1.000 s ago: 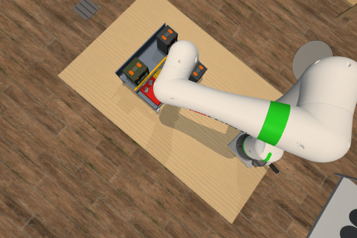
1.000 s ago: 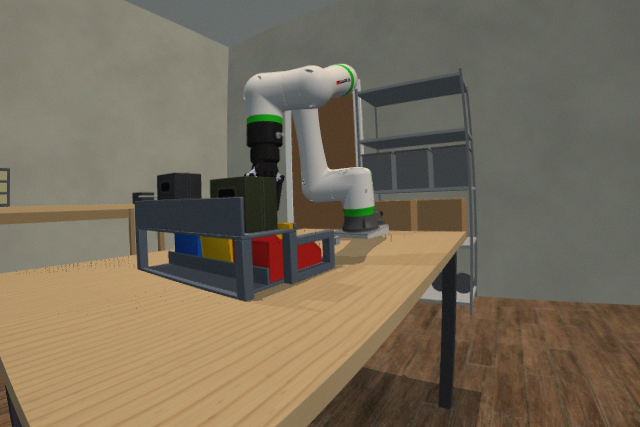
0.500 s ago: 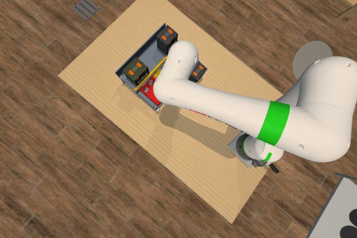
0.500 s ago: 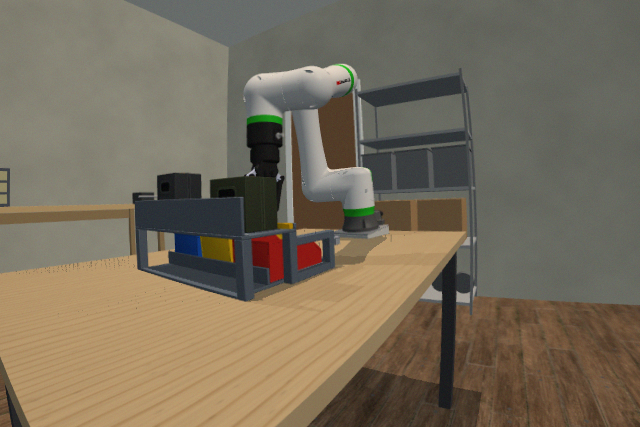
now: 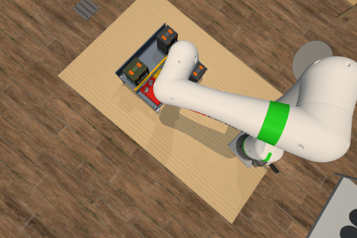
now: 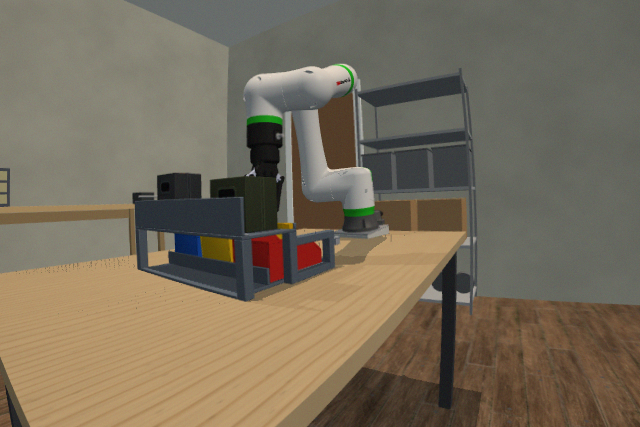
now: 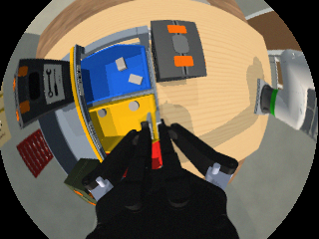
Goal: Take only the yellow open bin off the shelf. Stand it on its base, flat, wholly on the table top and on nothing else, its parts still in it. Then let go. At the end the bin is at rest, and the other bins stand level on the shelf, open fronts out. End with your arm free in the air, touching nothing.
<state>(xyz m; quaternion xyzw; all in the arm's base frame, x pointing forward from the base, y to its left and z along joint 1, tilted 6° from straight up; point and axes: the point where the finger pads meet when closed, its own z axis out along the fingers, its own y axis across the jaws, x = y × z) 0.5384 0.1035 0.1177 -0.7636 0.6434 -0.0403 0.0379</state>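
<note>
Now: the yellow open bin 8 cm ahead of my hand, 1 cm to the left of it and 2 cm below it. From my hand the other things lie so: red bin (6 cm ahead, 12 cm to the left, 4 cm below); blue bin (10 cm ahead, 10 cm to the right, 4 cm below); olive box (16 cm ahead, 14 cm to the left, 6 cm above).
</note>
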